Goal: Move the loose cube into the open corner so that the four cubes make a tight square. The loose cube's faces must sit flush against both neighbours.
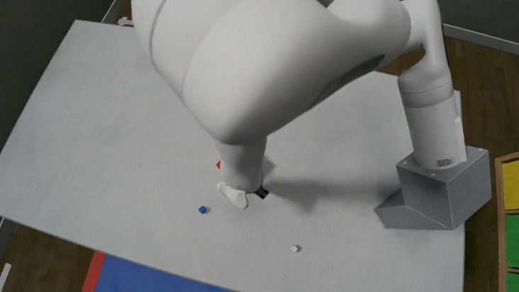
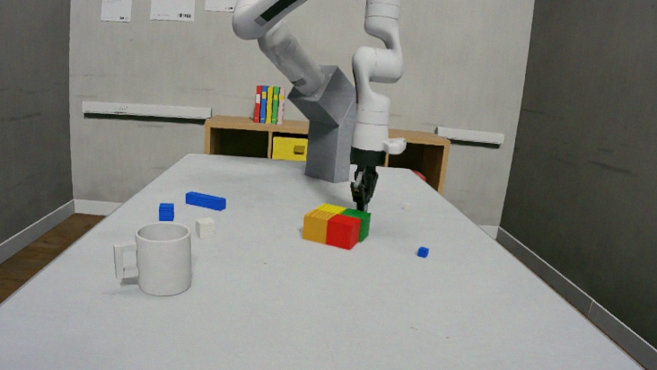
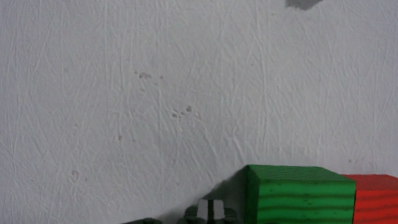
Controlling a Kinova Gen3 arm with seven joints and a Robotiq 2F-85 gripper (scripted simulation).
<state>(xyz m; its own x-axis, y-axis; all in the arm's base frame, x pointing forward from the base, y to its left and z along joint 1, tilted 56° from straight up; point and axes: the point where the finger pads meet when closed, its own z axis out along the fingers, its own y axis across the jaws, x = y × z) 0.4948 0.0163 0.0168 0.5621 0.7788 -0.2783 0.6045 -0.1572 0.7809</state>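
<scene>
Right now the green cube is 40 mm ahead of my hand, 30 mm to the right of it and 20 mm below it. From my hand the other things lie so: yellow cube (70 mm to the right, 20 mm below); then red cube (70 mm to the right, 70 mm ahead, 20 mm below); then orange cube (110 mm to the right, 40 mm ahead, 20 mm below).
</scene>
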